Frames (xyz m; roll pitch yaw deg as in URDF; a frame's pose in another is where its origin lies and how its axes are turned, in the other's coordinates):
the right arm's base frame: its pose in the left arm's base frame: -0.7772 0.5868 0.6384 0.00 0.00 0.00
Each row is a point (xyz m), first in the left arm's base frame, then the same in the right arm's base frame.
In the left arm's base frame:
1: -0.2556 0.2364 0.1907
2: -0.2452 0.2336 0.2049
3: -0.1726 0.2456 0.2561
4: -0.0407 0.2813 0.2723
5: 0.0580 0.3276 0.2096
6: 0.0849 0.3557 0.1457
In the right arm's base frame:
1: 0.5216 -0.3504 -0.4477
2: 0.5320 -0.3532 -0.4335
3: 0.6046 -0.3412 -0.3823
4: 0.7365 -0.3055 -0.3661
5: 0.8352 -0.2592 -0.4288
6: 0.8621 -0.2311 -0.4927

